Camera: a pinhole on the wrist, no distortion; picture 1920 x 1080 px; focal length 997.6 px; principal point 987.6 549.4 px. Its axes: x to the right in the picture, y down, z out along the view. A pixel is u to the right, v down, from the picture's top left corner.
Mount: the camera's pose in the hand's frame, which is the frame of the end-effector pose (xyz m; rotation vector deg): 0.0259 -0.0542 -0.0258 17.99 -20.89 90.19
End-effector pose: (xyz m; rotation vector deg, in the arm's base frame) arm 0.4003 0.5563 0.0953 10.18 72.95 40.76
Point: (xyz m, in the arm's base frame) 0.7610 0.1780 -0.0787
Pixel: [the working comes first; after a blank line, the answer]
In the camera's frame: -0.3356 0.0643 0.3817

110.7 717.4
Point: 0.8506 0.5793 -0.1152
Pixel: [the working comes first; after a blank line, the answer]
In the camera's frame: -0.0381 -0.2186 0.4246

898.2 35.7
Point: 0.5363 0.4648 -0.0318
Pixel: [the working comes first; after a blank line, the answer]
In the camera's frame: -0.0857 -0.0401 0.1335

347.5 249.7
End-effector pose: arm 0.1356 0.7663 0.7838 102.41 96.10 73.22
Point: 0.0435 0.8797 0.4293
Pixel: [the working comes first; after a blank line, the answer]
In the camera's frame: -0.2013 0.0350 0.2809

272.5 673.6
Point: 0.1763 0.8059 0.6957
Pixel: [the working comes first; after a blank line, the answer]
In the camera's frame: 0.0499 0.0209 0.1056

1459.1 746.9
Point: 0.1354 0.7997 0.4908
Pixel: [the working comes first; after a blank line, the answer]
In the camera's frame: -0.0833 0.0954 0.2485

653.1 932.2
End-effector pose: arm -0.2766 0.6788 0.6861 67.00 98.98 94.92
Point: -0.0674 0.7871 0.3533
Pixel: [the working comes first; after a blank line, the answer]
In the camera's frame: -0.0702 0.1120 0.3773

802.0 845.6
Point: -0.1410 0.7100 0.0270
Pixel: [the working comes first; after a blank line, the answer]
In the camera's frame: -0.3839 0.2169 0.4689

170.9 1010.9
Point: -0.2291 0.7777 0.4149
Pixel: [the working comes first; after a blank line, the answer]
In the camera's frame: -0.1168 0.0267 0.2338

489.2 663.5
